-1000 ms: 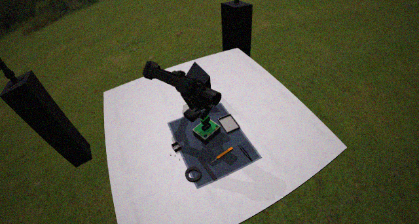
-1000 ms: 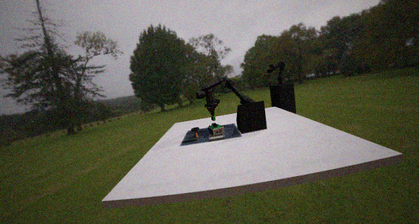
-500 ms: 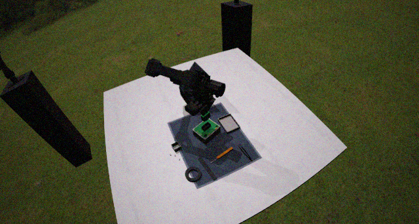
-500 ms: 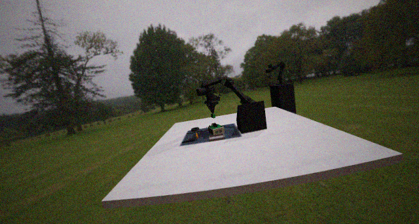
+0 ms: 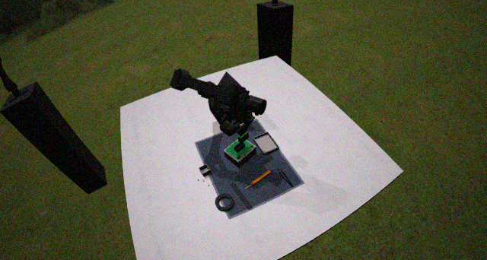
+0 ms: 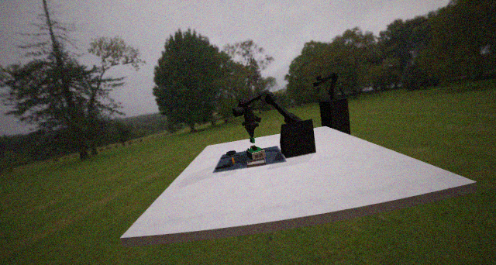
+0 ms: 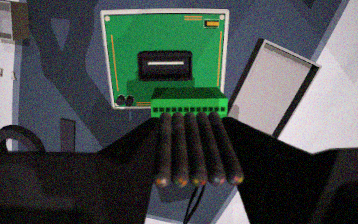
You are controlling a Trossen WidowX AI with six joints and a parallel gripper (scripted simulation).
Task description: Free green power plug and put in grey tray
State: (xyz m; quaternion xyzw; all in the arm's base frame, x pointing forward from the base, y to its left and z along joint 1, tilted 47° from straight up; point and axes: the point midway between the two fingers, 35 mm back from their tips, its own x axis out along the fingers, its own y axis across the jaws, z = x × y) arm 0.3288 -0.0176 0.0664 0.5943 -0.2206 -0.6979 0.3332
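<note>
The grey tray is 16 cm below my gripper tip, 12 cm to the left of it and 1 cm ahead of it. From my gripper tip the other things lie so: green power plug: 1 cm below; then dark bar: 18 cm ahead, 16 cm below, 14 cm to the right; then dark blue mat: 16 cm below, 4 cm ahead, 3 cm to the right.
</note>
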